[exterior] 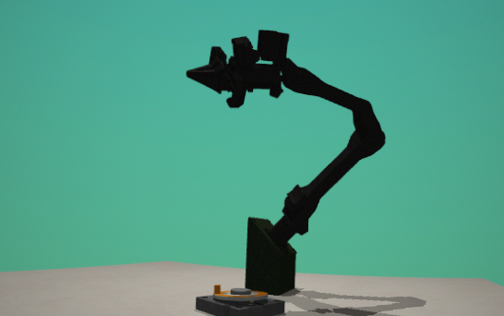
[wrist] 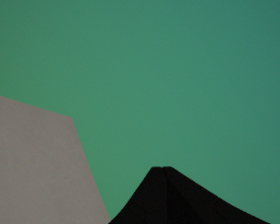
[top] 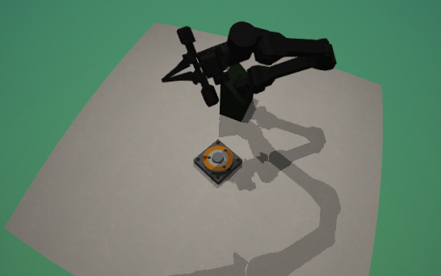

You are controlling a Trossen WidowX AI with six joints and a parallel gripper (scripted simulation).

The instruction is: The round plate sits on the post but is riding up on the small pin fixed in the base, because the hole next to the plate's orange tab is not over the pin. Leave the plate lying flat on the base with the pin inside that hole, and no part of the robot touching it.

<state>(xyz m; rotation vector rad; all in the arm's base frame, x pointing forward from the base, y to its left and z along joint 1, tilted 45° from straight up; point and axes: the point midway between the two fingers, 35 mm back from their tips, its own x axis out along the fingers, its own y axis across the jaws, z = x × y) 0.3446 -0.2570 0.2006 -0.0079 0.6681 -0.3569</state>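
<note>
The base is 440 mm below my gripper tip, 100 mm to the left of it and 100 mm behind it.
</note>
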